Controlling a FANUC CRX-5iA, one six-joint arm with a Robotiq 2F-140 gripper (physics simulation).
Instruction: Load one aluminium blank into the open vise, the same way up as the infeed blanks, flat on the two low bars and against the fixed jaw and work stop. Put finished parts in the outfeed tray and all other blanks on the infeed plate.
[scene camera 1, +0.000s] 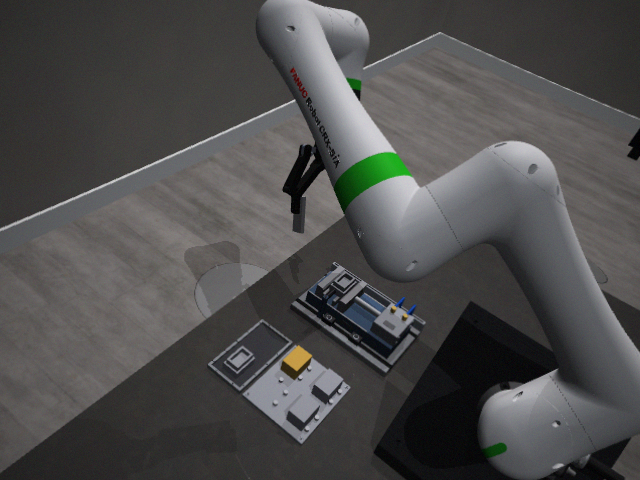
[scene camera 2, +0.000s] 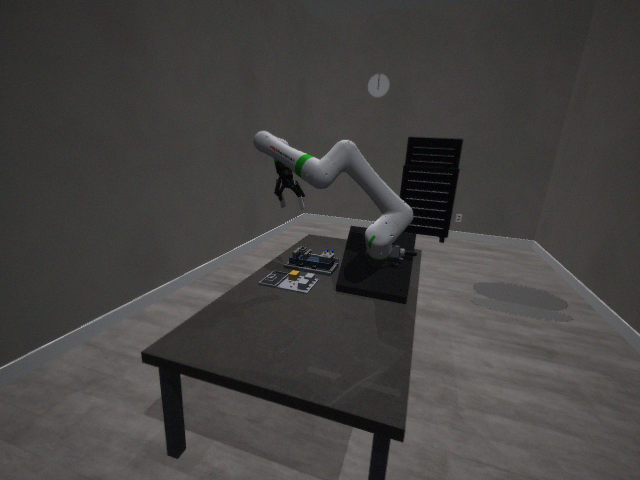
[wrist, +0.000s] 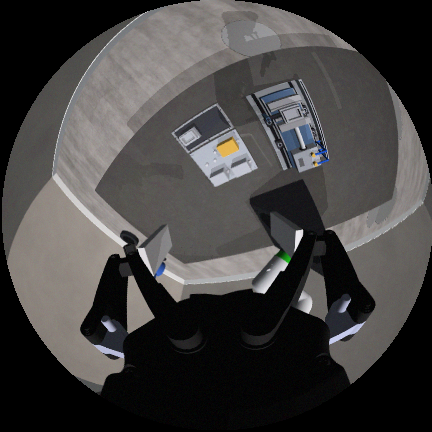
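Where they show: gripper, fingertip midpoint: (scene camera 1: 327, 231) (scene camera 2: 293, 207) (wrist: 219, 229); arm's base at its link origin: (scene camera 2: 379, 254).
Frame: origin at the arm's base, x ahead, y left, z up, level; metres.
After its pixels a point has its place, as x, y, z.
My gripper (scene camera 2: 292, 204) {0.482, 0.050, 0.214} (wrist: 219, 229) {0.482, 0.050, 0.214} is open and empty, high above the table; in scene camera 1 the arm hides part of it. The vise (scene camera 1: 391, 324) {0.325, -0.119, -0.091} (wrist: 302, 161) {0.328, -0.120, -0.092} holds a grey part with a rectangular pocket (scene camera 1: 345, 282) {0.484, -0.151, -0.087} (wrist: 292, 114) {0.482, -0.146, -0.087} at its jaw end. A similar pocketed part (scene camera 1: 239, 358) {0.557, 0.167, -0.161} (wrist: 190, 136) {0.551, 0.165, -0.162} lies in the dark outfeed tray (scene camera 1: 263, 343) {0.551, 0.082, -0.182} (wrist: 210, 122) {0.551, 0.087, -0.182}. Two plain grey blanks, one (scene camera 1: 327, 385) {0.357, 0.097, -0.144} (wrist: 242, 165) {0.372, 0.073, -0.144} and another (scene camera 1: 303, 411) {0.360, 0.186, -0.144} (wrist: 220, 173) {0.381, 0.157, -0.145}, stand on the infeed plate (scene camera 1: 263, 395) {0.460, 0.194, -0.180} (wrist: 202, 159) {0.450, 0.195, -0.180}. Jaw contact is too small to tell.
A yellow block (scene camera 1: 296, 361) {0.449, 0.094, -0.145} (scene camera 2: 294, 274) {0.442, 0.110, -0.144} (wrist: 227, 147) {0.454, 0.081, -0.144} stands on the infeed plate near the tray. Small white pegs stick up from the plate. Blue fittings (scene camera 1: 411, 310) {0.307, -0.186, -0.079} rise at the vise's near end. The arm's black base plate (scene camera 1: 439, 408) {0.130, 0.044, -0.050} (scene camera 2: 361, 284) {0.067, 0.123, -0.132} lies beside the vise.
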